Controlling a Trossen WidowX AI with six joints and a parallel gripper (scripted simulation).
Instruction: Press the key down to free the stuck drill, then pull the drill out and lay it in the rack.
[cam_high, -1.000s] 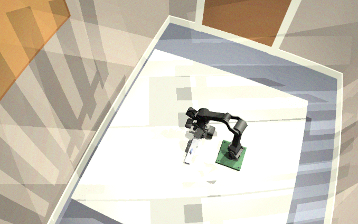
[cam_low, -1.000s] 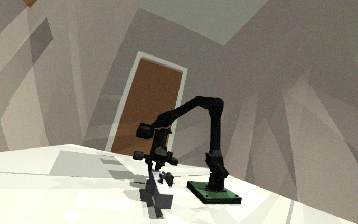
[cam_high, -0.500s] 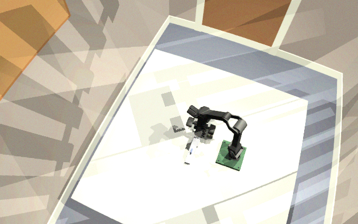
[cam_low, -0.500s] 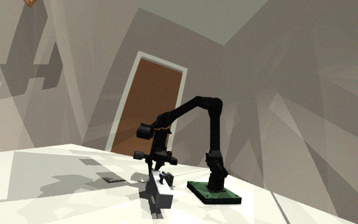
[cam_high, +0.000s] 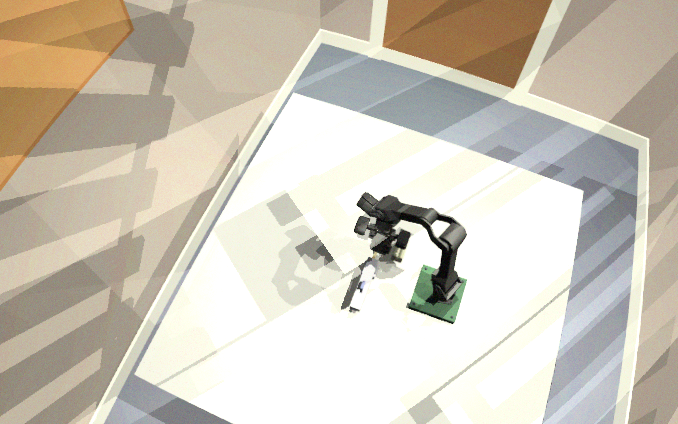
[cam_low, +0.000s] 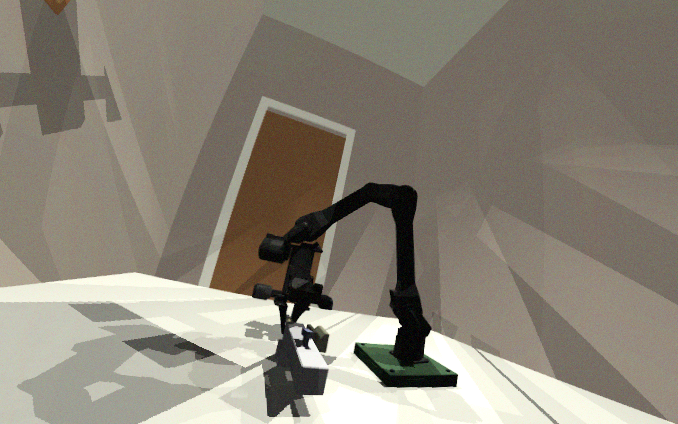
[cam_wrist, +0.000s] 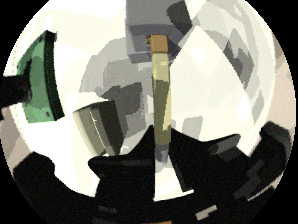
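Right now the drill is 40 mm to the left of my gripper tip, 30 mm above it and 10 mm ahead of it. Also, from my gripper tip: key (190 mm to the left, 40 mm ahead, 30 mm above); then grey block fixture (170 mm to the left, 30 mm ahead, 20 mm above).
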